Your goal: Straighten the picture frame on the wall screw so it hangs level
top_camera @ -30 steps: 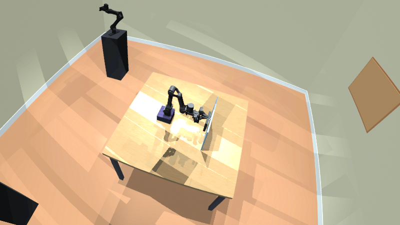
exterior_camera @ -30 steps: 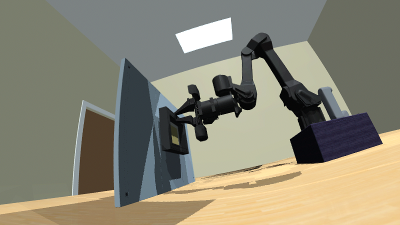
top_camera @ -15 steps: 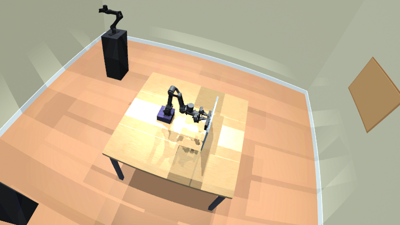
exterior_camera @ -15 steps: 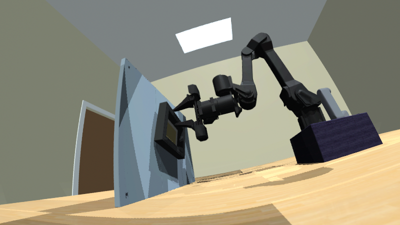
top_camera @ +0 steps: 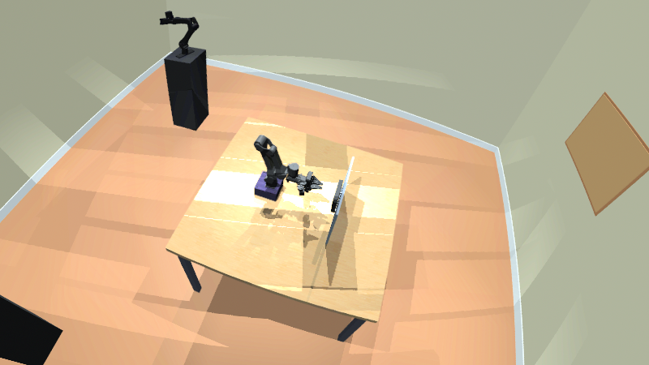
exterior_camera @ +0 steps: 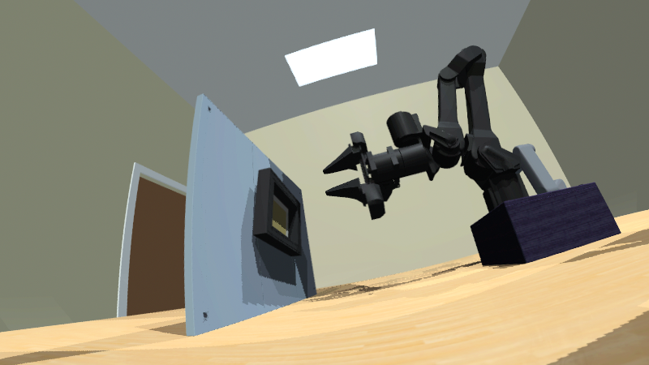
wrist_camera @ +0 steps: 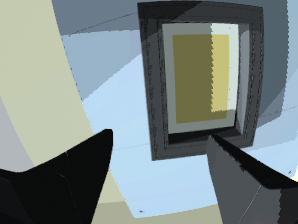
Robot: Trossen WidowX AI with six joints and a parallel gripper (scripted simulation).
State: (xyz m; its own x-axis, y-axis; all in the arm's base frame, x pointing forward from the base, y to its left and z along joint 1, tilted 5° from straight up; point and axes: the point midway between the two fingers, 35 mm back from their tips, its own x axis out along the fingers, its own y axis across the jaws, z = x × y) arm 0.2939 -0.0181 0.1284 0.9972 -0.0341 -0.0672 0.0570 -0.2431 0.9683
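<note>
Now: the picture frame 11 cm ahead of my gripper tip and 5 cm below it. From my gripper tip the other things lie so: wall panel (12 cm ahead, 7 cm below, 1 cm to the right).
</note>
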